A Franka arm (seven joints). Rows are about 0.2 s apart.
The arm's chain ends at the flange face. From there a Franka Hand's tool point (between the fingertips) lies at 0.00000 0.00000 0.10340 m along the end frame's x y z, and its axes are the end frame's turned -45 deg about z.
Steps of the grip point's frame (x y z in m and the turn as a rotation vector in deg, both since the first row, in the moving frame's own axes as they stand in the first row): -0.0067, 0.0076, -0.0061, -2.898, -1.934, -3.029; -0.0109, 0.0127, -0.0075, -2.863, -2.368, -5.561; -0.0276, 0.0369, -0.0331, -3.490, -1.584, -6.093; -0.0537, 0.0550, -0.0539, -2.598, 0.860, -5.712; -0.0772, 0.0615, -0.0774, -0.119, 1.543, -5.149; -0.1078, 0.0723, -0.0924, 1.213, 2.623, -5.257; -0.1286, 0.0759, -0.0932, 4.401, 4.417, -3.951
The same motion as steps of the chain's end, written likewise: -0.0008, 0.0040, -0.0059, -3.417, 0.682, -3.029; 0.0003, 0.0101, -0.0073, -3.699, 0.350, -5.561; 0.0038, 0.0393, -0.0329, -3.588, 1.348, -6.093; -0.0036, 0.0749, -0.0538, -1.229, 2.445, -5.712; -0.0131, 0.1000, -0.0774, 1.007, 1.175, -5.149; -0.0267, 0.1323, -0.0923, 2.712, 0.997, -5.257; -0.0369, 0.1558, -0.0926, 6.235, 0.011, -3.951
